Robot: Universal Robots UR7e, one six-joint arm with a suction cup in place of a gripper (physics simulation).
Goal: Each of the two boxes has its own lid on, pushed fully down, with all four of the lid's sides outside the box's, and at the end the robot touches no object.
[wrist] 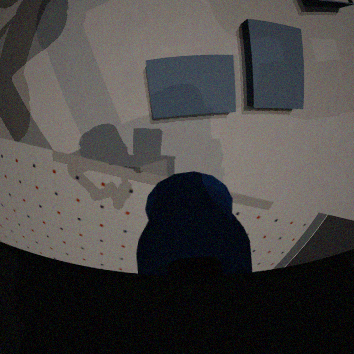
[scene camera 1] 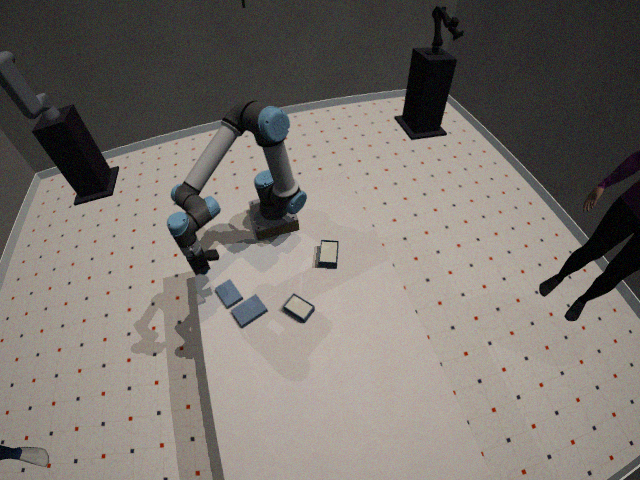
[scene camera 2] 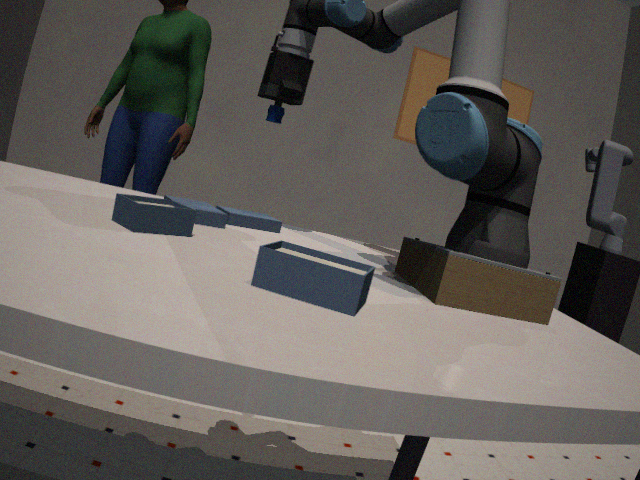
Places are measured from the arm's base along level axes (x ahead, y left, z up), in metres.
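Pixels of known places: end effector, tool point: (wrist: 189,211) (scene camera 2: 273,121); arm's base, origin of the base link: (scene camera 1: 274,208) (scene camera 2: 486,258).
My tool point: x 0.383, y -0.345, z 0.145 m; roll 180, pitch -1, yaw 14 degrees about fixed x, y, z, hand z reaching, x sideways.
Ahead of a thing's pixels: the offset from my tool point to its top centre. Level surfaces: height alone.
One open blue box {dz -0.171, dx -0.075, dy +0.541 m} (scene camera 1: 328,254) (scene camera 2: 311,281) with a cream inside stands upright near the robot base. A second open blue box {dz -0.176, dx +0.159, dy +0.343 m} (scene camera 1: 298,307) (scene camera 2: 153,218) stands farther off, beside the lids. The larger blue lid {dz -0.192, dx +0.113, dy +0.131 m} (scene camera 1: 249,311) (wrist: 276,65) lies flat next to that box; it also shows partly hidden behind the box in scene camera 2 (scene camera 2: 210,214). The smaller blue lid {dz -0.195, dx +0.005, dy +0.051 m} (scene camera 1: 228,293) (scene camera 2: 254,219) (wrist: 192,86) lies flat beside the larger lid. Both boxes are uncovered. My gripper, a blue suction cup (scene camera 2: 275,114) (wrist: 190,195), is open and hangs in the air above the lids' side of the table, touching nothing.
The robot base stands on a wooden block (scene camera 1: 276,225) (scene camera 2: 493,286) on the pale table {dz -0.219 m} (scene camera 1: 330,413) (scene camera 2: 129,289). The table edge runs close to the smaller lid. Pedestals with other arms and standing people are farther off, around the table.
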